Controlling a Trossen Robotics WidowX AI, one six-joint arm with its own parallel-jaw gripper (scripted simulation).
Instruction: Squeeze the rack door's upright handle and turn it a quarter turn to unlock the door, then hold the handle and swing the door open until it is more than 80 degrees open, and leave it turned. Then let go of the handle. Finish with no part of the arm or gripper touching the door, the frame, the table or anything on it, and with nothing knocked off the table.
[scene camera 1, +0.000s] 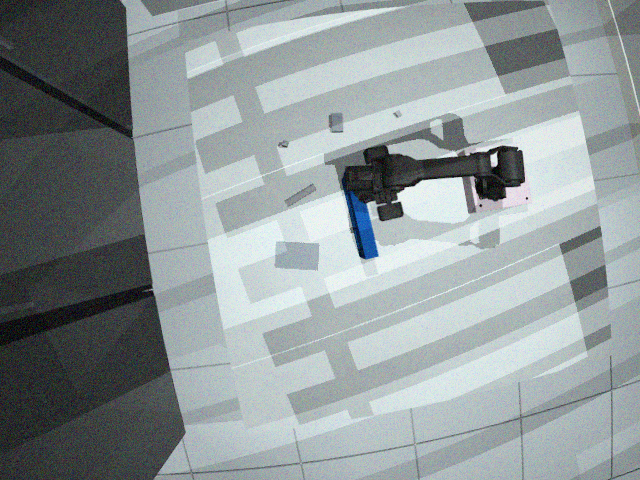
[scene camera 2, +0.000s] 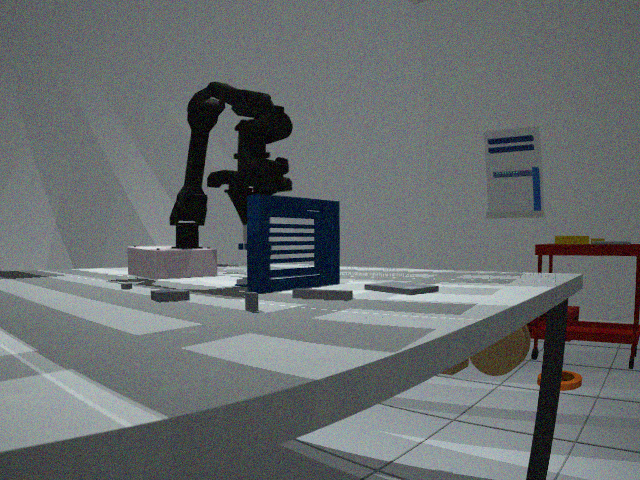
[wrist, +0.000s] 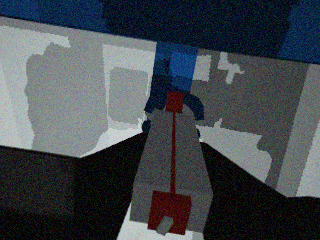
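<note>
The gripper (scene camera 2: 250, 225) appears in scene camera 1 (scene camera 1: 379, 187) and in the wrist view (wrist: 171, 145) too. A flat slab (scene camera 1: 288, 255), (scene camera 2: 401, 288) is part of the scene, and so is an upright handle (wrist: 167, 208).
</note>
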